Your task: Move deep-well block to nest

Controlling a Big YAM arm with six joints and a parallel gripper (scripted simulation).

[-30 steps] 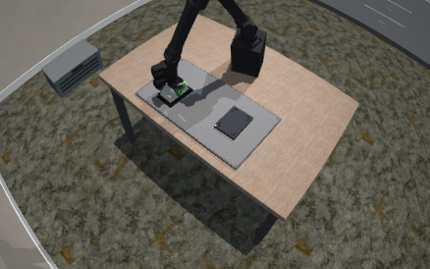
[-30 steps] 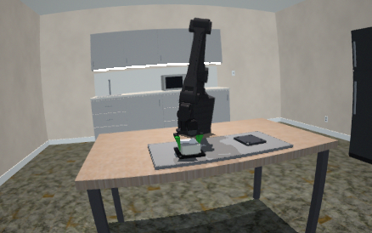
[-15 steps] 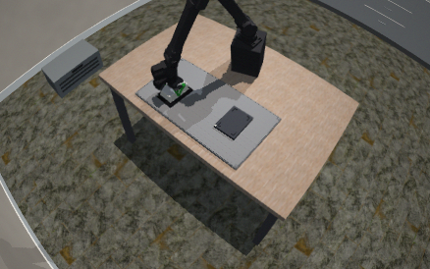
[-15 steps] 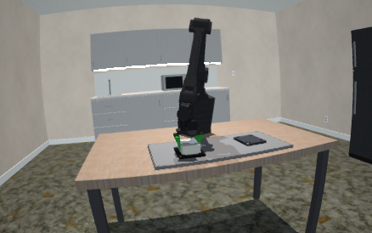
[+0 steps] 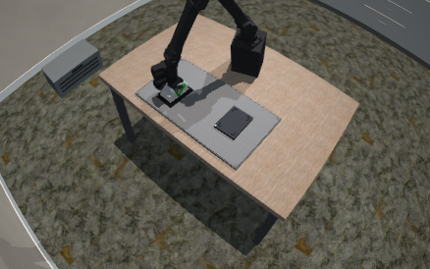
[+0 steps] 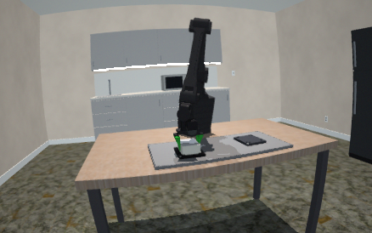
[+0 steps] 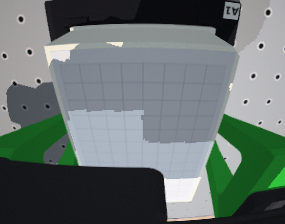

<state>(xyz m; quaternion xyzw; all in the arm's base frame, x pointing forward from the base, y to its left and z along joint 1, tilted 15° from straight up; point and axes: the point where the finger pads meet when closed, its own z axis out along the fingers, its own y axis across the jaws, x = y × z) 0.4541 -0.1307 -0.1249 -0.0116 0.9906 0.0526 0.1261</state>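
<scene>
My gripper is now 2 cm above the black plate nest. The rest, counted from my hand: deep-well block (1 cm above).
</scene>
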